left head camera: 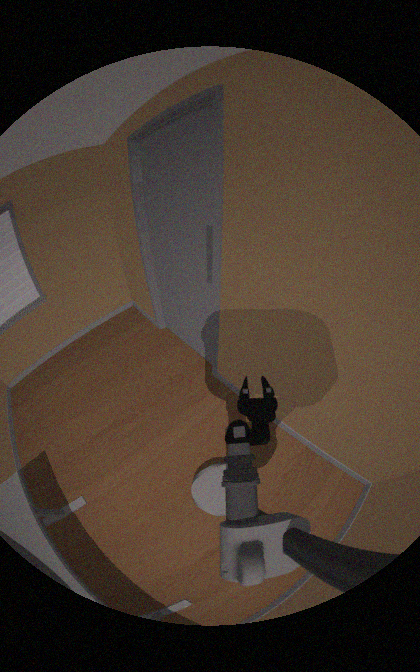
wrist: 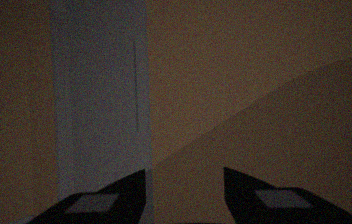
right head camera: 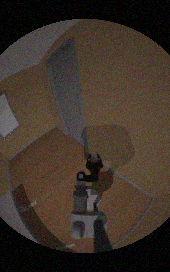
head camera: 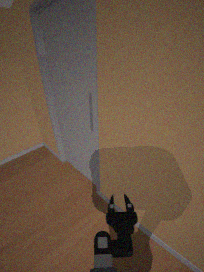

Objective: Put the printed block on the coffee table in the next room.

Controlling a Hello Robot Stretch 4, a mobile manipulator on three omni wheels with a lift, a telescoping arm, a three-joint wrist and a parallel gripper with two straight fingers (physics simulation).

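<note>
My gripper is open, with its two black fingers apart and no object between them. It points at the orange-tan wall, just right of the lower end of a grey door. The printed block and the coffee table do not show in these views.
The grey door has a vertical handle. The orange-tan wall carries a large shadow. A white round thing is on the wooden floor beside the arm. A pale framed panel is at the left.
</note>
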